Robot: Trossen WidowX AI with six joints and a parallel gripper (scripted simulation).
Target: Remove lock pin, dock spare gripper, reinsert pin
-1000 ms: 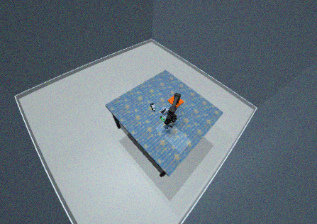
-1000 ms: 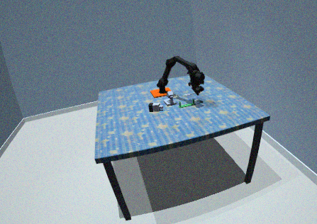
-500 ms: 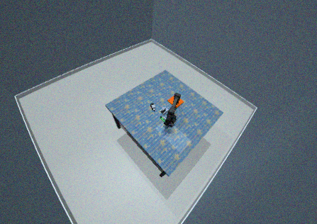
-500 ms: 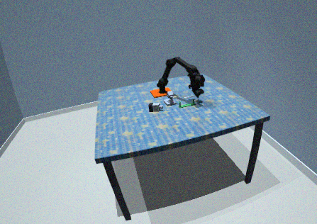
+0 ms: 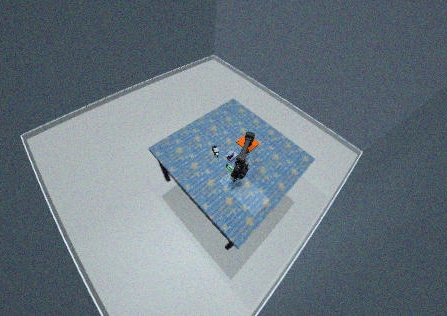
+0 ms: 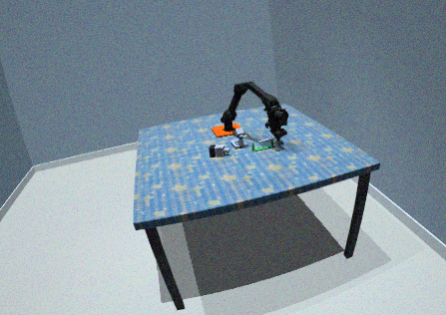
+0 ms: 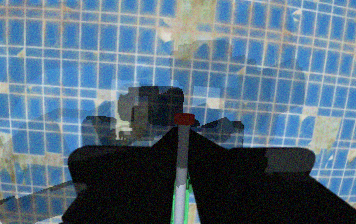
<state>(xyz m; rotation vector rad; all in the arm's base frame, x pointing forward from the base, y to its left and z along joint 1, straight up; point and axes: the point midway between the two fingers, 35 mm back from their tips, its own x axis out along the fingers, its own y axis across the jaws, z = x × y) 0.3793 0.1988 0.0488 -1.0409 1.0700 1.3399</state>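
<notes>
Right now my gripper tip is 10 cm to the left of the green piece. The rest, counted from my gripper tip: spare gripper 3 cm behind, 36 cm to the right; then gripper socket 10 cm behind, 21 cm to the right, 3 cm above.
</notes>
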